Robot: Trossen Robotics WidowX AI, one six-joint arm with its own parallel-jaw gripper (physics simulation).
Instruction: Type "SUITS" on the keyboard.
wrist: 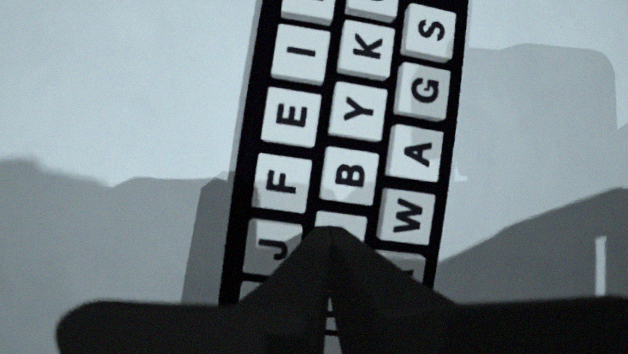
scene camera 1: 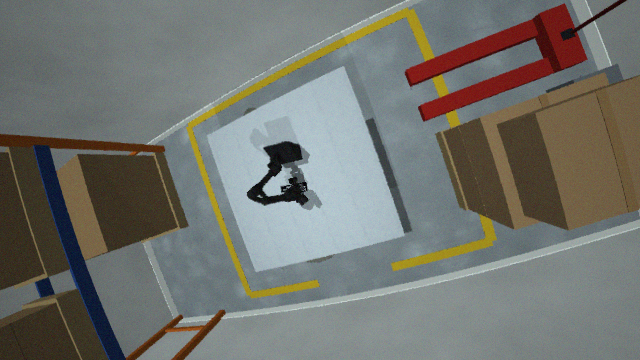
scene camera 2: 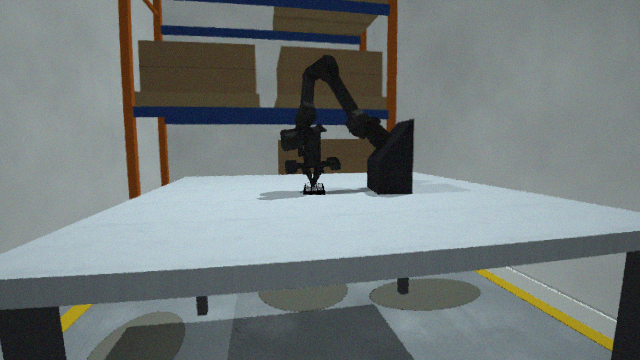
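Pixels of known places: gripper, fingertip midpoint: (wrist: 327, 239) (scene camera 2: 313, 187); arm's base, link origin: (scene camera 1: 275, 155) (scene camera 2: 384, 141).
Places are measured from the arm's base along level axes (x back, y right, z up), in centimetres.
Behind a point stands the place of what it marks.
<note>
The black keyboard (scene camera 2: 314, 191) @(x -27.9, y -7.6, z -16.4 cm) (wrist: 246, 150) @(x -29.4, y 3.3, z -16.4 cm) with white letter keys lies on the table. In the wrist view its S key (wrist: 429, 32) @(x -23.3, y 7.0, z -15.9 cm) is at the top right and its I key (wrist: 301, 54) @(x -27.5, y 6.2, z -15.9 cm) at the upper left. The T and U letters do not show. My gripper (scene camera 2: 313, 185) @(x -26.9, y 0.4, z -16.2 cm) (wrist: 327, 239) @(x -26.9, y 0.4, z -16.2 cm) is shut and empty, pointing down, with its tips low at the keyboard. The tips cover much of the key (wrist: 342, 224) @(x -26.4, y 0.8, z -16.3 cm) just below the B key (wrist: 349, 176) @(x -26.2, y 2.4, z -15.9 cm), hiding its letter. The J key (wrist: 273, 247) @(x -28.6, y 0.3, z -15.9 cm) is left of the fingers and the W key (wrist: 406, 216) @(x -24.4, y 1.0, z -15.9 cm) is right.
The white table (scene camera 1: 320, 110) @(x 20.9, y -38.4, z -17.5 cm) (scene camera 2: 250, 225) @(x -48.1, y -43.0, z -17.5 cm) bears the arm's black base (scene camera 1: 285, 152) @(x -1.1, y -7.8, z 0.2 cm) (scene camera 2: 392, 162) @(x -3.0, y -13.1, z -7.0 cm). Around the table are a shelf rack (scene camera 2: 391, 65) with cartons, a red pallet truck (scene camera 1: 562, 40) and large cartons (scene camera 1: 575, 150). More keys, including A (wrist: 416, 153) @(x -24.0, y 3.0, z -15.9 cm) and G (wrist: 423, 92) @(x -23.7, y 5.0, z -15.9 cm), surround the fingertips' area.
</note>
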